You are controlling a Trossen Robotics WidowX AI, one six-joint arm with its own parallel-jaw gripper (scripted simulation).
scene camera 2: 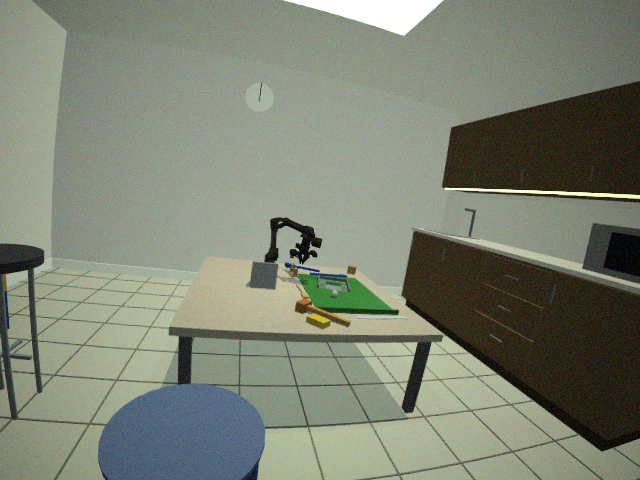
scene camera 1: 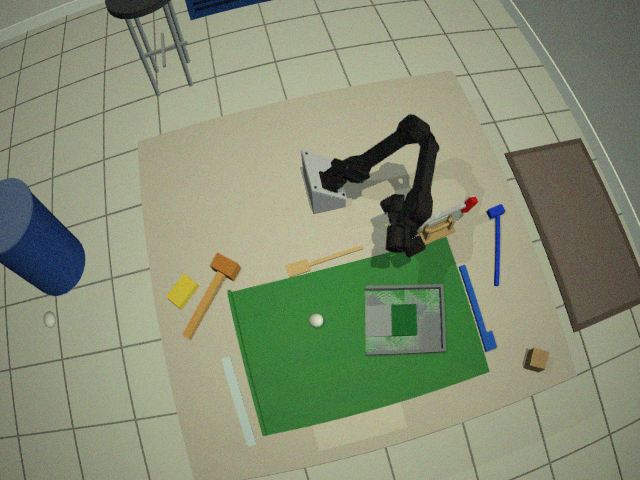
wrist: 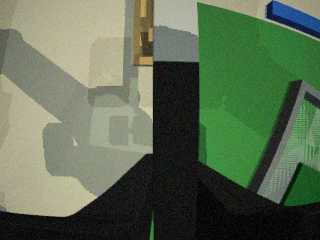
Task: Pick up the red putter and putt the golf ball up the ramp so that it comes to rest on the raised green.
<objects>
same spot on green mat: (scene camera 2: 359, 296) = (scene camera 1: 339, 374)
</objects>
